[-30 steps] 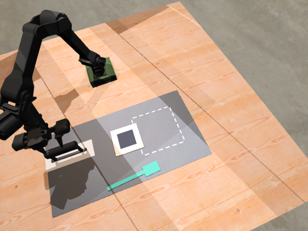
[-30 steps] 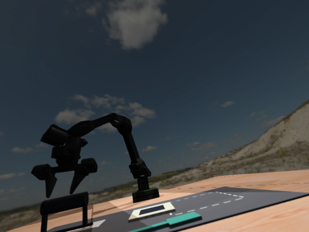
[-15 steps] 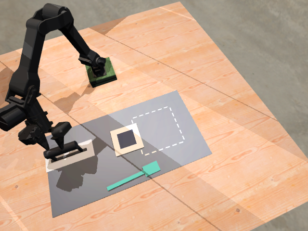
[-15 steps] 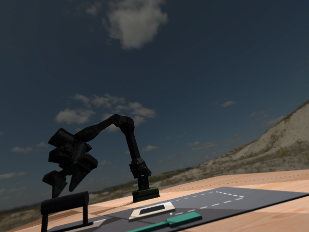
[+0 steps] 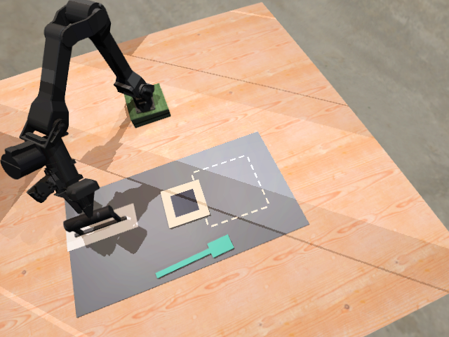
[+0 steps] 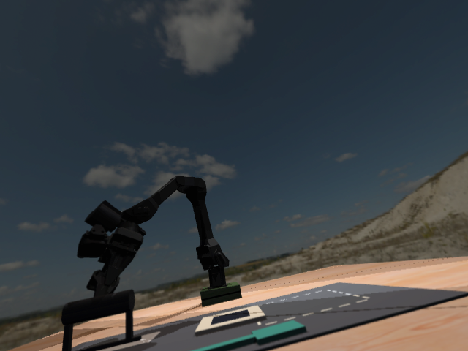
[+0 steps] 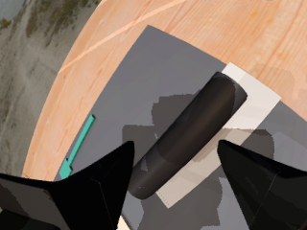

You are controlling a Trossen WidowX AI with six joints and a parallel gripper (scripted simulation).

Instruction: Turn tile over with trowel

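Now: the grey mat 30 mm ahead of my gripper tip, 230 mm to the left of it and 110 mm below it. From my gripper tip the other things lie so: tile 10 mm ahead, 250 mm to the left, 90 mm below; then flat teal tool 160 mm ahead, 260 mm to the left, 90 mm below.
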